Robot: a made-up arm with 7 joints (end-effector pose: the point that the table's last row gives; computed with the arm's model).
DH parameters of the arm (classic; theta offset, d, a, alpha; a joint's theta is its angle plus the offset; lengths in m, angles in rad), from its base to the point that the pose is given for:
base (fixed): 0.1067 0 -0.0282 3.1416
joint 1: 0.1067 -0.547 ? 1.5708
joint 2: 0 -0.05 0.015 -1.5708
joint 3: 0 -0.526 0.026 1.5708
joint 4: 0 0.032 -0.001 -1.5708
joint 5: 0 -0.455 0.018 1.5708
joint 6: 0 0.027 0.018 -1.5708
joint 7: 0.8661 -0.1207 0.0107 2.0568
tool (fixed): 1.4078 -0.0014 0 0
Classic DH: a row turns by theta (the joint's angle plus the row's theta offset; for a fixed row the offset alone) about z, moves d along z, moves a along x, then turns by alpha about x.
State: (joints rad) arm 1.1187 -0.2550 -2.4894 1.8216 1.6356 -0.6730 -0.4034
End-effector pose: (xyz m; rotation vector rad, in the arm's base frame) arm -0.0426 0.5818 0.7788 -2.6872 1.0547 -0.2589
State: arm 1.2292 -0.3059 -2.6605 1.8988 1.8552 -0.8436 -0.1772
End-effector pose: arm -0.0906 0.5597 0.6982 -2.8147 0.4174 -0.5050
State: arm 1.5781 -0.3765 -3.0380 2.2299 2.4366 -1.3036 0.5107
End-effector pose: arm -0.1157 0.3745 0.5546 -2.6593 -1.2223 -0.2201
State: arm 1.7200 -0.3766 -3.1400 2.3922 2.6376 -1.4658 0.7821
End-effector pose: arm -0.1018 0.2822 0.5475 -2.4572 -1.5884 0.2025
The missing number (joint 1, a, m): 0.021
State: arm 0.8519 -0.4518 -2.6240 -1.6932 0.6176 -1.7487 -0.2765
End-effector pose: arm -0.1999 -0.3426 1.0456 0.7583 -1.5084 0.2774
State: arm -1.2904 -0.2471 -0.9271 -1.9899 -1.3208 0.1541 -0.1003
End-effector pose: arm 0.2339 -0.4911 0.7412 -0.4788 -2.5163 0.8116
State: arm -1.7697 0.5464 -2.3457 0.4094 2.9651 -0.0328 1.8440
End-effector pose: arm -0.2294 0.4050 1.5341 -0.2565 0.7262 -0.1591
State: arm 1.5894 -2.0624 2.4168 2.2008 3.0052 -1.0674 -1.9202
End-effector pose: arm -0.3564 -0.0238 0.2230 0.5258 0.8381 0.6346
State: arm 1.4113 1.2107 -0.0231 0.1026 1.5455 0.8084 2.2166
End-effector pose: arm 0.0159 -1.0604 0.7996 -0.0555 -0.4417 0.8263
